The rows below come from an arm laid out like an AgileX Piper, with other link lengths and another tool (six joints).
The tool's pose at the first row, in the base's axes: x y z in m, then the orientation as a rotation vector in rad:
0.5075 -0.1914 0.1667 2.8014 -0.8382 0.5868
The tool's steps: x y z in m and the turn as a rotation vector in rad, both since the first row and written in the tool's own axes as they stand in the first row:
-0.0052 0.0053 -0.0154 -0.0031 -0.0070 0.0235
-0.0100 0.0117 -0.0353 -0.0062 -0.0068 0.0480
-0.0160 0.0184 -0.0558 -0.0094 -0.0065 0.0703
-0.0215 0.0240 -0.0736 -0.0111 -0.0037 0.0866
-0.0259 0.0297 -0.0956 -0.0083 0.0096 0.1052
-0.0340 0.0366 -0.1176 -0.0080 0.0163 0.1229
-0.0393 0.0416 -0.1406 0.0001 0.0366 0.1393
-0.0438 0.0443 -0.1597 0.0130 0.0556 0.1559
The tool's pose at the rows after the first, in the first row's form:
0.4956 -0.1892 0.1788 2.7961 -0.8737 0.5791
0.4819 -0.1870 0.1952 2.7863 -0.9093 0.5812
0.4670 -0.1843 0.2116 2.7766 -0.9416 0.5829
0.4539 -0.1817 0.2258 2.7686 -0.9646 0.5881
0.4403 -0.1785 0.2442 2.7581 -0.9886 0.6103
0.4232 -0.1746 0.2612 2.7489 -1.0127 0.6220
0.4089 -0.1702 0.2801 2.7394 -1.0320 0.6565
0.3978 -0.1652 0.2958 2.7342 -1.0517 0.6922

